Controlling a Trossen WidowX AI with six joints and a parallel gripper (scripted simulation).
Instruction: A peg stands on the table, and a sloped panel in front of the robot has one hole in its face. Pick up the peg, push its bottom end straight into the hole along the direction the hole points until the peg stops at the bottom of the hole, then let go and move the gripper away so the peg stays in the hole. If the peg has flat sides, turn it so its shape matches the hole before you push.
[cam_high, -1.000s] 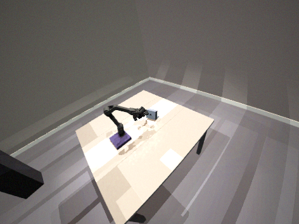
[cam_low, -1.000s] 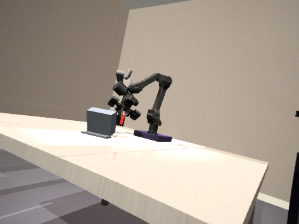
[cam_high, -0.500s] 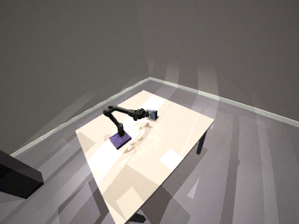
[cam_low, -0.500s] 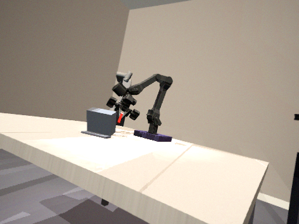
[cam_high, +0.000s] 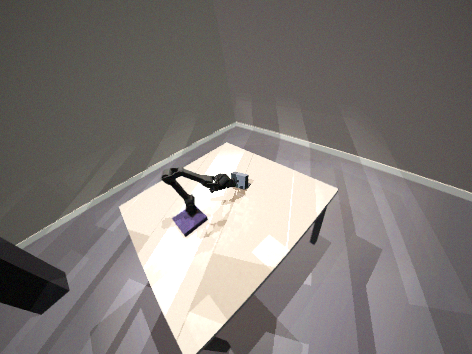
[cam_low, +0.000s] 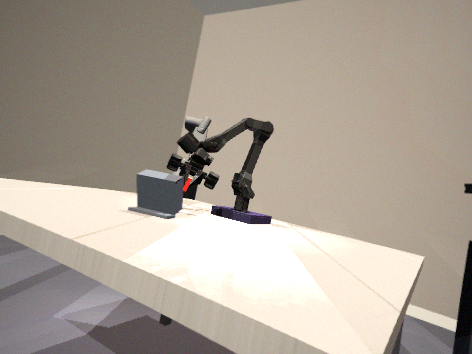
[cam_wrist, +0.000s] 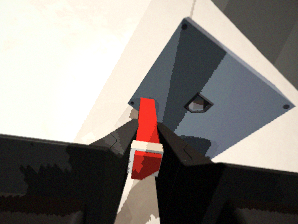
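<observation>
The sloped panel is 10 cm ahead of my gripper tip, 4 cm below it and 3 cm to the right of it. From my gripper tip the other things lie so: red peg: 1 cm behind, 1 cm above.
</observation>
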